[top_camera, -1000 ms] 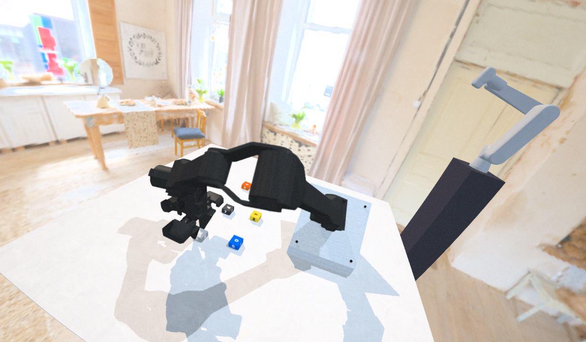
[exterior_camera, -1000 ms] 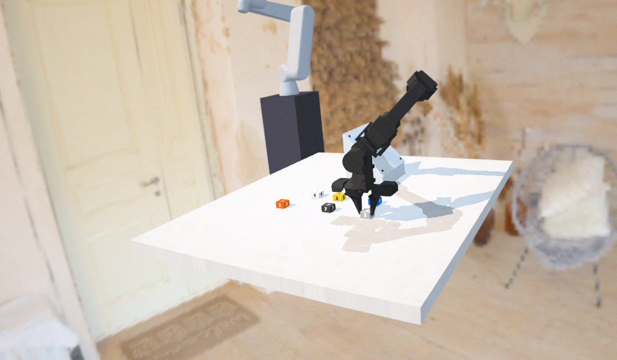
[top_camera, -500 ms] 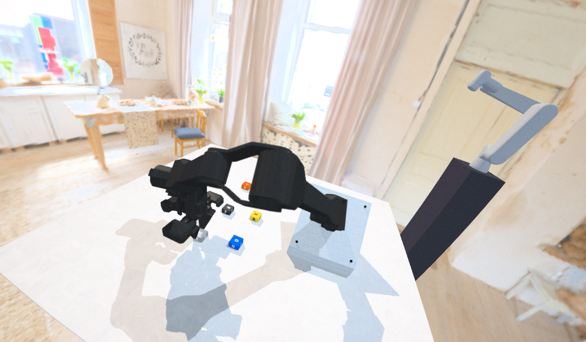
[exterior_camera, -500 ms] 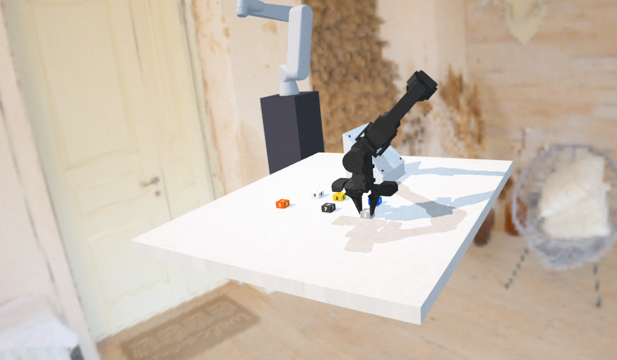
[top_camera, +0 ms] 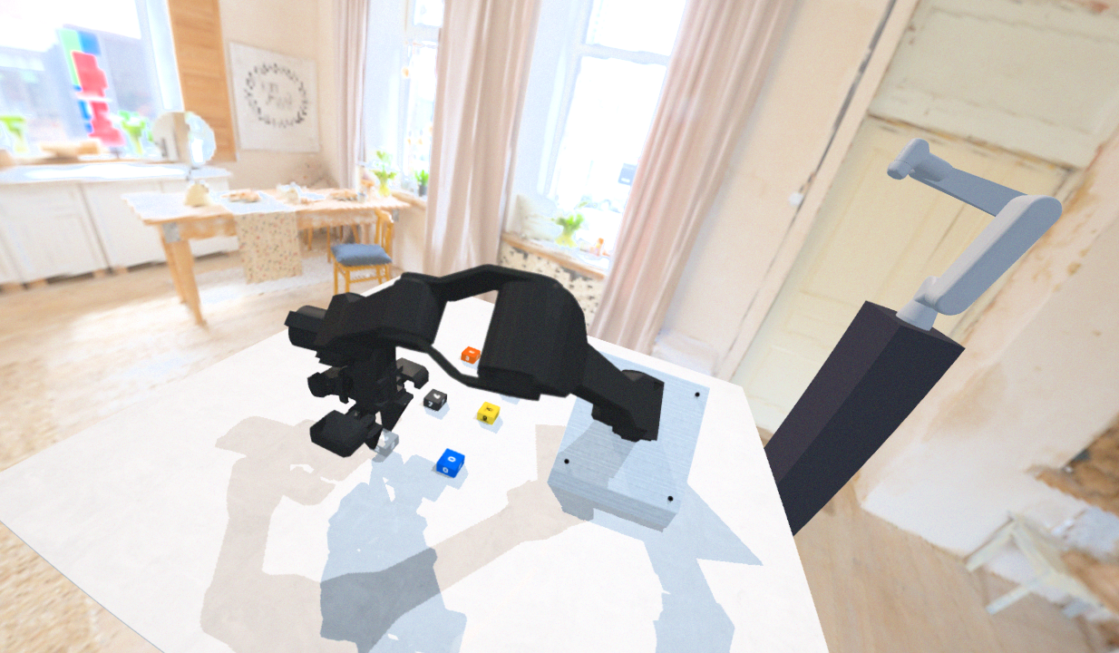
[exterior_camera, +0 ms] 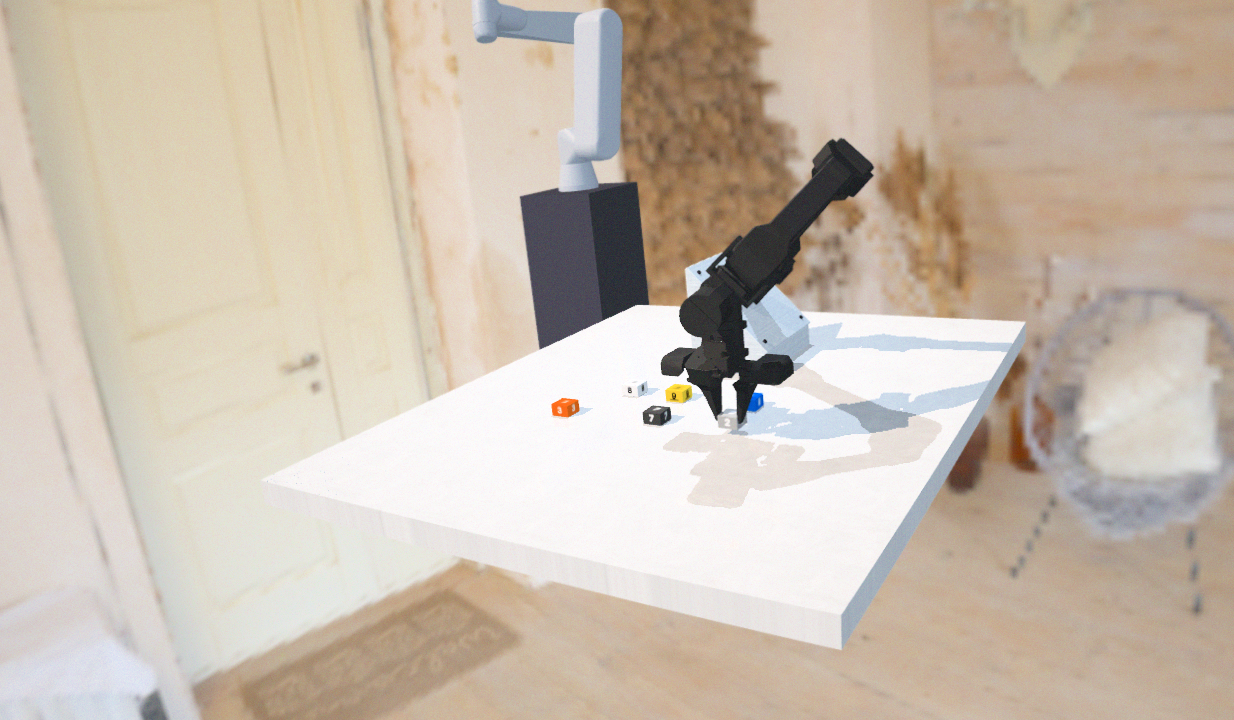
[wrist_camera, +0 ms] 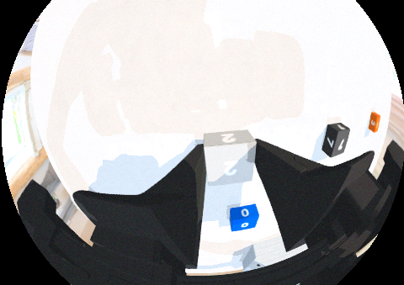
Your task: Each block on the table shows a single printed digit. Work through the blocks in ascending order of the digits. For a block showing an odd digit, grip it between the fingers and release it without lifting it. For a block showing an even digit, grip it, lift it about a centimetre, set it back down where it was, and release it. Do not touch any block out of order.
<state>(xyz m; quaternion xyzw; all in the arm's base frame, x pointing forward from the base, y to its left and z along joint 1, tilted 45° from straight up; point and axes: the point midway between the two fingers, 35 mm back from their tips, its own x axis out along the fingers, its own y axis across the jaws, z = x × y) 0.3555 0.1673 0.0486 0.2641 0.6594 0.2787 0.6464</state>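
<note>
Right now the orange block marked 3 is 300 mm to the right of my gripper tip and 10 mm below it. Also, from my gripper tip: blue block marked 0 (110 mm behind, 20 mm to the right, 10 mm below); then grey block marked 2 (10 mm behind); then black block marked 7 (140 mm to the right, 20 mm behind, 10 mm below).
</note>
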